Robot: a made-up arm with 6 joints. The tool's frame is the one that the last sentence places.
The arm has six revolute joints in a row. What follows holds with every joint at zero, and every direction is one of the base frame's.
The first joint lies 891 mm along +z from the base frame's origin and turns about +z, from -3.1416 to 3.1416 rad.
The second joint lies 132 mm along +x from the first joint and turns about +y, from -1.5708 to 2.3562 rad.
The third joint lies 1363 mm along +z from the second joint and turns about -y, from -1.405 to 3.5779 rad.
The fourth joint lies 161 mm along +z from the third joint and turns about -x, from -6.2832 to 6.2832 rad.
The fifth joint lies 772 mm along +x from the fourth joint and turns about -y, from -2.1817 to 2.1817 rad.
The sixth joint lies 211 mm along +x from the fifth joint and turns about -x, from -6.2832 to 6.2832 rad.
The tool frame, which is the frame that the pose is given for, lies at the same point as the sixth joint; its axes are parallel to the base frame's.
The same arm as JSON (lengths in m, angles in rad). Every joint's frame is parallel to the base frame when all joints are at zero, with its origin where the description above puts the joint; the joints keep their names.
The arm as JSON. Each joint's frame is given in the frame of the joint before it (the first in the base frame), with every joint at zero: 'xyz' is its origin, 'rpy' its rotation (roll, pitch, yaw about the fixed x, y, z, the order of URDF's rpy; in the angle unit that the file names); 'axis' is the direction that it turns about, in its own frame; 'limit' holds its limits. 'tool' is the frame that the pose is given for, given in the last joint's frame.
{
  "units": {
    "length": "m",
    "angle": "rad"
  },
  "joints": [
    {
      "name": "joint 1",
      "type": "revolute",
      "origin": {
        "xyz": [
          0.0,
          0.0,
          0.891
        ],
        "rpy": [
          0.0,
          0.0,
          0.0
        ]
      },
      "axis": [
        0.0,
        0.0,
        1.0
      ],
      "limit": {
        "lower": -3.1416,
        "upper": 3.1416
      }
    },
    {
      "name": "joint 2",
      "type": "revolute",
      "origin": {
        "xyz": [
          0.132,
          0.0,
          0.0
        ],
        "rpy": [
          0.0,
          0.0,
          0.0
        ]
      },
      "axis": [
        0.0,
        1.0,
        0.0
      ],
      "limit": {
        "lower": -1.5708,
        "upper": 2.3562
      }
    },
    {
      "name": "joint 3",
      "type": "revolute",
      "origin": {
        "xyz": [
          0.0,
          0.0,
          1.363
        ],
        "rpy": [
          0.0,
          0.0,
          0.0
        ]
      },
      "axis": [
        0.0,
        -1.0,
        0.0
      ],
      "limit": {
        "lower": -1.405,
        "upper": 3.5779
      }
    },
    {
      "name": "joint 4",
      "type": "revolute",
      "origin": {
        "xyz": [
          0.0,
          0.0,
          0.161
        ],
        "rpy": [
          0.0,
          0.0,
          0.0
        ]
      },
      "axis": [
        -1.0,
        0.0,
        0.0
      ],
      "limit": {
        "lower": -6.2832,
        "upper": 6.2832
      }
    },
    {
      "name": "joint 5",
      "type": "revolute",
      "origin": {
        "xyz": [
          0.772,
          0.0,
          0.0
        ],
        "rpy": [
          0.0,
          0.0,
          0.0
        ]
      },
      "axis": [
        0.0,
        -1.0,
        0.0
      ],
      "limit": {
        "lower": -2.1817,
        "upper": 2.1817
      }
    },
    {
      "name": "joint 6",
      "type": "revolute",
      "origin": {
        "xyz": [
          0.211,
          0.0,
          0.0
        ],
        "rpy": [
          0.0,
          0.0,
          0.0
        ]
      },
      "axis": [
        -1.0,
        0.0,
        0.0
      ],
      "limit": {
        "lower": -6.2832,
        "upper": 6.2832
      }
    }
  ],
  "tool": {
    "origin": {
      "xyz": [
        0.0,
        0.0,
        0.0
      ],
      "rpy": [
        0.0,
        0.0,
        0.0
      ]
    }
  }
}

